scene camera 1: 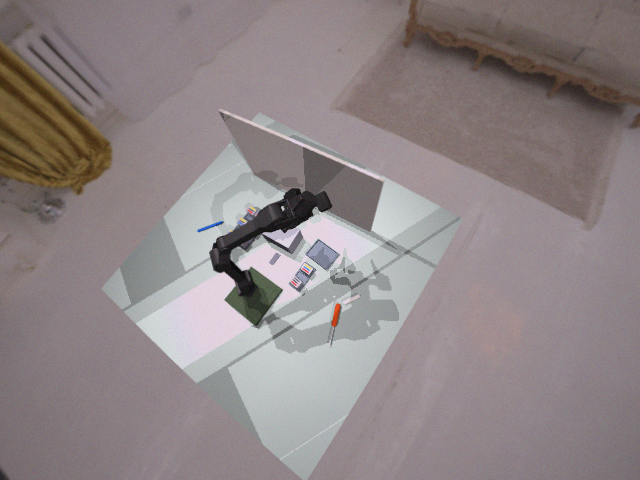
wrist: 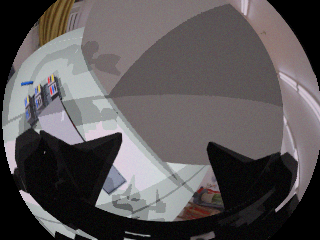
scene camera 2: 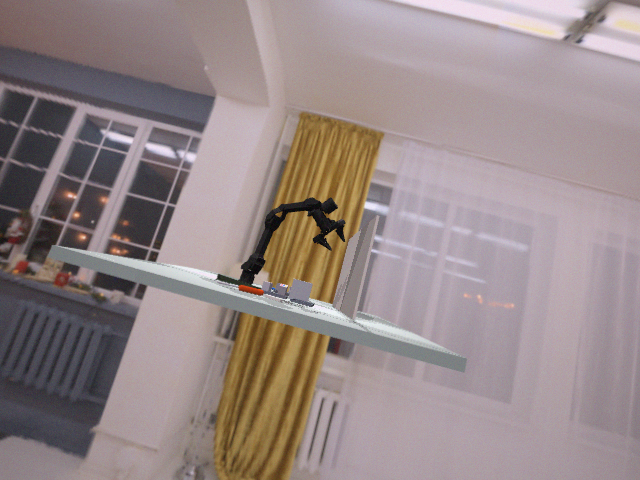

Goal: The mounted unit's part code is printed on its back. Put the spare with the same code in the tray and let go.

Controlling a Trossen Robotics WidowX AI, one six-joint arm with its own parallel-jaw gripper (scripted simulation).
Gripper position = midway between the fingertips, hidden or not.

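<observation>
Gripper (wrist: 166, 142): open, holding nothing. Upright panel (scene camera 1: 354, 192) (scene camera 2: 354, 268) (wrist: 181, 81). Mounted unit (wrist: 54, 119).
</observation>
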